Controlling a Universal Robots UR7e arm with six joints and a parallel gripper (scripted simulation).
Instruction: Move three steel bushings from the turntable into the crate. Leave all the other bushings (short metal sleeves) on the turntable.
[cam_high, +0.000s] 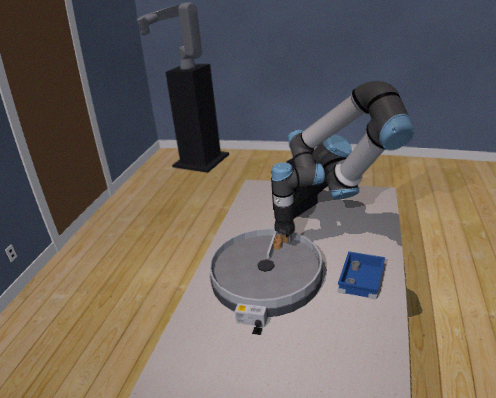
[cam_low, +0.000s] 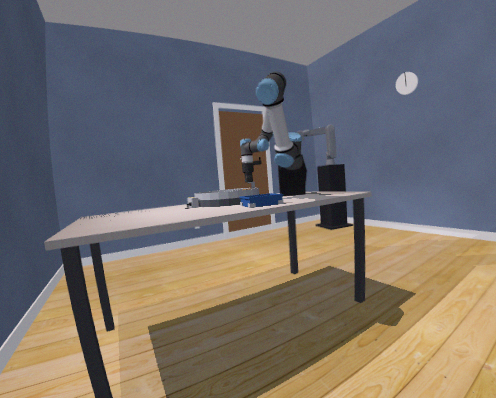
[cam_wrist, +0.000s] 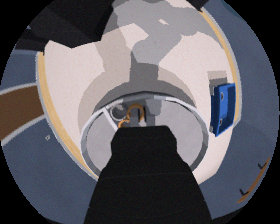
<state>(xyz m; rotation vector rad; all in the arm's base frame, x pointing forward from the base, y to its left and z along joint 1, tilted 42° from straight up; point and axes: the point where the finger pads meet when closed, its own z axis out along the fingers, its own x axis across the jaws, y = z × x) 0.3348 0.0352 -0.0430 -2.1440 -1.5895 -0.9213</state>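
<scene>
Now: hand 180 mm short of the round grey turntable, 20 mm to the left of it and 20 mm above it. Round my hand: blue crate (330 mm to the left, 70 mm ahead, 50 mm below).
</scene>
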